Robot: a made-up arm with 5 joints.
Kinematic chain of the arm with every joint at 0, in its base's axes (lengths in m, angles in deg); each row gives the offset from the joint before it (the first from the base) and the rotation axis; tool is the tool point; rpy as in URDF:
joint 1: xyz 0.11 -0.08 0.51 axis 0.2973 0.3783 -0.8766
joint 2: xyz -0.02 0.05 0 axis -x
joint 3: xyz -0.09 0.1 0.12 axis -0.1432 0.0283 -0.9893
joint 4: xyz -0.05 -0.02 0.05 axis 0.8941 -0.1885 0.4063
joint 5: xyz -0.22 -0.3 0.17 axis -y
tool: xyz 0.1 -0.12 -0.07 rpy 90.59 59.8 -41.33
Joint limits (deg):
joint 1: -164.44..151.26
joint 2: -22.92..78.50
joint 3: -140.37..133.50
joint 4: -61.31..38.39
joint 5: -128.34..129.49
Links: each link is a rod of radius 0.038 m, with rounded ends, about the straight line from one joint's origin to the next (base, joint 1, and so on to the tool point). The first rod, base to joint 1, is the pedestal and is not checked.
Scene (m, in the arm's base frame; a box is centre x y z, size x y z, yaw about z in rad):
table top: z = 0
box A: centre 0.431 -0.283 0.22 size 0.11 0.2 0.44 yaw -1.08
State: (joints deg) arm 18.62 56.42 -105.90 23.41 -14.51
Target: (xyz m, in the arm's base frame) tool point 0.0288 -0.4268 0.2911
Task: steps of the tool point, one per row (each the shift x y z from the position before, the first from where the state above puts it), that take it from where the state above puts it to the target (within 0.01 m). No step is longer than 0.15 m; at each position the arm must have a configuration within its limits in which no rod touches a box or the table.
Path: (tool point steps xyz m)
1: 0.0516 -0.0143 0.0424
2: 0.0466 -0.0399 0.0538
3: 0.0297 -0.0689 0.0618
4: -0.0010 -0.0951 0.0640
5: -0.0449 -0.1109 0.0577
6: -0.0626 -0.0762 -0.0999
7: -0.0958 -0.0495 -0.0950
8: -0.1185 -0.0138 -0.0809
9: -0.1262 0.0255 -0.0595
10: -0.1179 0.0622 -0.0338

